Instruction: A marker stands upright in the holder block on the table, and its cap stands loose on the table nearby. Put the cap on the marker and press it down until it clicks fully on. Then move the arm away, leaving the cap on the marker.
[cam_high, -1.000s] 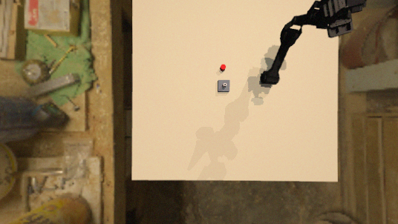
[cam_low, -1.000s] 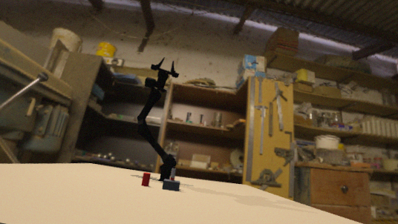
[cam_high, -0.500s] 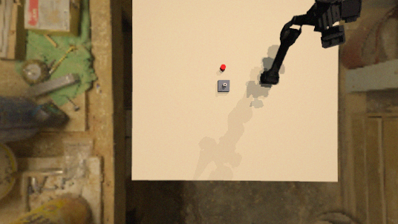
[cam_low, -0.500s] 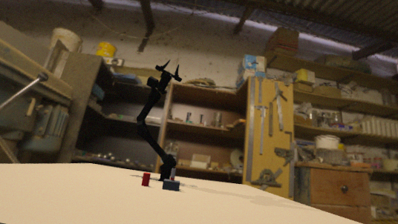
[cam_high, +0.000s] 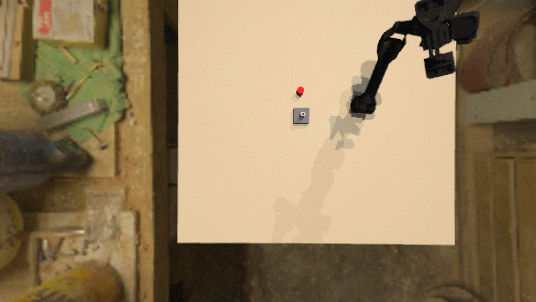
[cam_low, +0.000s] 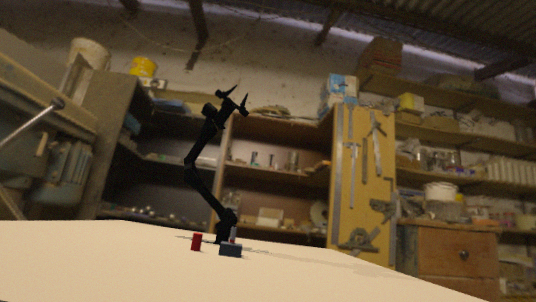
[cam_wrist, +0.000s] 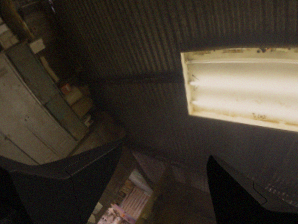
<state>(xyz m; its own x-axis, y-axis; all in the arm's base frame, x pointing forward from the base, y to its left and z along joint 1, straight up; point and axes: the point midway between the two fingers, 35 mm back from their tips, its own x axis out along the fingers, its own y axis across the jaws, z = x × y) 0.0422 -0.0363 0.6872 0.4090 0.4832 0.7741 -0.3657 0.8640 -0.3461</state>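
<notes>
The red cap lies 69 cm below my gripper tip, 22 cm ahead of it and 4 cm to the right of it. Also, from my gripper tip: grey holder block: 70 cm below, 21 cm ahead, 7 cm to the left.
</notes>
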